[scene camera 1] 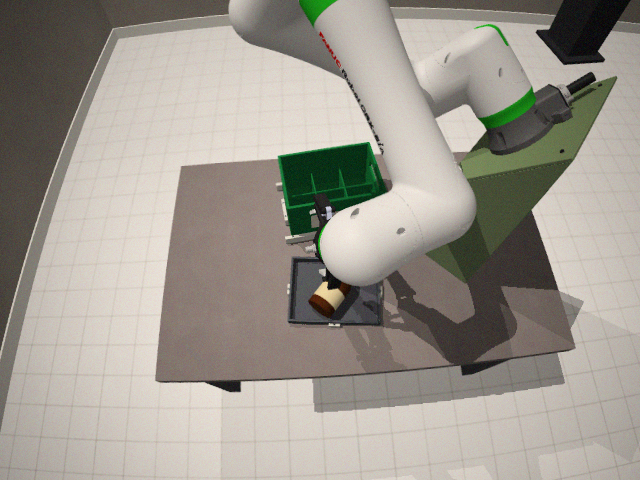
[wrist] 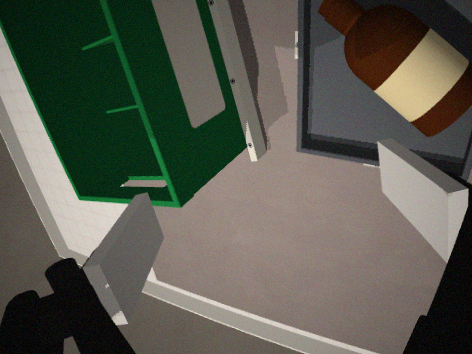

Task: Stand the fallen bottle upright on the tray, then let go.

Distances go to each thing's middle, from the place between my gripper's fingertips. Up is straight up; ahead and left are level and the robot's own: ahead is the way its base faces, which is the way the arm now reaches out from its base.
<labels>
I see my gripper 20 cm above the brown bottle [scene camera 1: 324,301], 5 cm to the right of it and 2 cm past it.
</labels>
